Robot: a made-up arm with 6 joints.
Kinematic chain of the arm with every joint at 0, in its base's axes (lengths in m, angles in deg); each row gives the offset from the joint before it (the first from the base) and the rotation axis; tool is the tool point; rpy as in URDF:
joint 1: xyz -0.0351 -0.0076 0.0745 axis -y
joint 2: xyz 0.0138 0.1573 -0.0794 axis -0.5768 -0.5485 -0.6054
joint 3: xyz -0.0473 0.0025 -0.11 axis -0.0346 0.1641 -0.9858
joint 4: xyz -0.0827 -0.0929 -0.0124 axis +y
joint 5: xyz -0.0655 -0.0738 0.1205 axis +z
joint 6: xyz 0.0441 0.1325 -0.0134 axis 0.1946 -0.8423 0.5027
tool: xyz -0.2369 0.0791 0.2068 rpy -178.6 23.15 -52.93
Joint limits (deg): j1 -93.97..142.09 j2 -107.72..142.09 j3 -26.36..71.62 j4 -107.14..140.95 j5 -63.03..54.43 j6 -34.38..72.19
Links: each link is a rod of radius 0.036 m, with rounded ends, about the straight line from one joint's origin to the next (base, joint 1, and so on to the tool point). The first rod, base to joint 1, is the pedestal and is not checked.
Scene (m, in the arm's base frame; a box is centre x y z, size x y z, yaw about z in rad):
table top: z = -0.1
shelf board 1: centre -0.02 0.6 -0 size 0.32 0.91 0.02 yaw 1.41
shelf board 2: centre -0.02 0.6 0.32 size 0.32 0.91 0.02 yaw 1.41
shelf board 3: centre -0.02 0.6 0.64 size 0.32 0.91 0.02 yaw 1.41
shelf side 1: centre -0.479 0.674 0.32 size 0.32 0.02 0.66 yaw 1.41
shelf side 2: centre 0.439 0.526 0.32 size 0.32 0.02 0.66 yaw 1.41
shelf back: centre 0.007 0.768 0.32 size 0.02 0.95 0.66 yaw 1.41
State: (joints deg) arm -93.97 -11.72 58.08 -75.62 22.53 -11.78
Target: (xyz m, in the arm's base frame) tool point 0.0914 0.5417 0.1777
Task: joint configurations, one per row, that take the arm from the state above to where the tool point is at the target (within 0.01 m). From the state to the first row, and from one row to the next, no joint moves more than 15 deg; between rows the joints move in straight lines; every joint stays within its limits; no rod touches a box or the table.
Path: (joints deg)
1: -81.49 -16.64 47.77 -70.40 13.79 -11.66
2: -69.01 -21.56 37.47 -65.17 5.05 -11.53
3: -56.53 -26.47 27.16 -59.95 -3.69 -11.41
4: -56.94 -24.53 30.47 -47.91 -17.63 -6.81
5: -57.35 -22.59 33.78 -35.86 -31.57 -2.22
6: -57.76 -20.65 37.09 -23.82 -45.51 2.38
7: -58.17 -18.71 40.40 -11.77 -59.45 6.97
8: -65.33 -19.42 46.45 -19.15 -47.08 -1.17
9: -72.49 -20.14 52.49 -26.53 -34.71 -9.31
10: -79.65 -20.86 58.54 -33.91 -22.35 -17.45
11: -86.81 -21.58 64.58 -41.28 -9.98 -25.59
12: -93.97 -22.29 70.63 -48.66 2.39 -33.72

